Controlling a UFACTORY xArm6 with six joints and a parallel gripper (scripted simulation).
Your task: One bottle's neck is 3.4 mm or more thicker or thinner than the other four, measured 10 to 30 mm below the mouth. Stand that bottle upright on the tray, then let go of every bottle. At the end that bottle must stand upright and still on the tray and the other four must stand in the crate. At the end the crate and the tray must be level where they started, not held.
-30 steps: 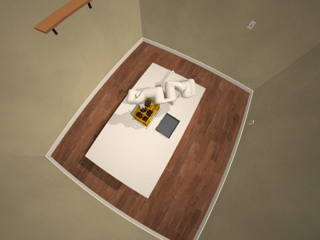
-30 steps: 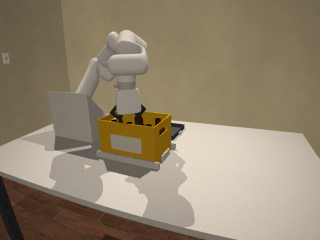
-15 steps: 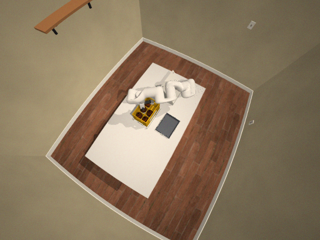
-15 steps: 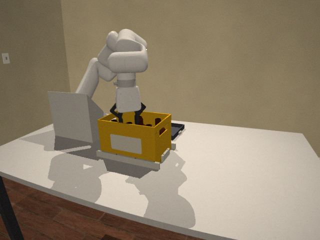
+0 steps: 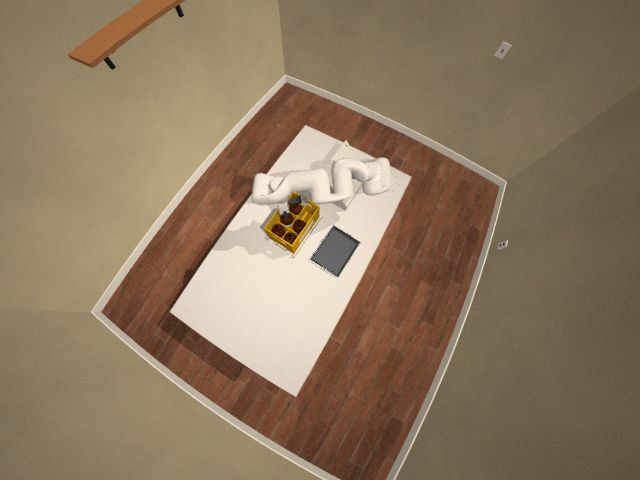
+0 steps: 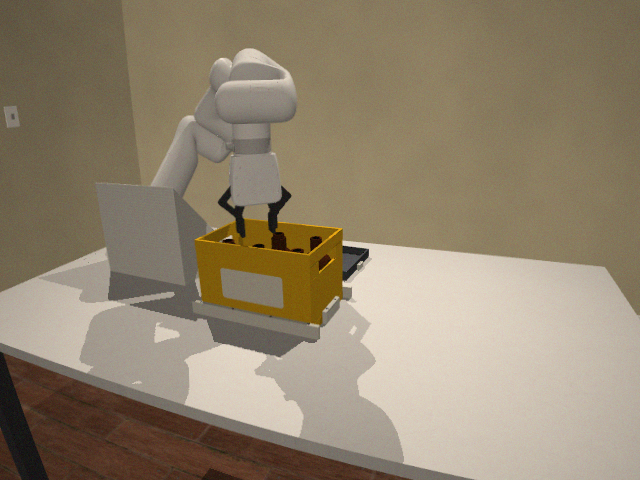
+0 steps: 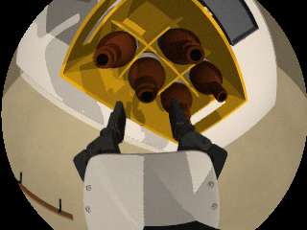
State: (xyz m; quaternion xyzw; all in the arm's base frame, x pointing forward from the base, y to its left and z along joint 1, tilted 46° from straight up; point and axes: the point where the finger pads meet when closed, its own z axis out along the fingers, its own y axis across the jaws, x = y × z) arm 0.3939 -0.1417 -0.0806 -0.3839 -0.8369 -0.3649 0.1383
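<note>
Now: hand 1 cm short of the yellow crate, 5 cm to the right of it and 12 cm above it. From my hand the other things lie so: dark grey tray (1 cm ahead, 34 cm to the left, 19 cm below); glass bottle (9 cm ahead, 12 cm below).
</note>
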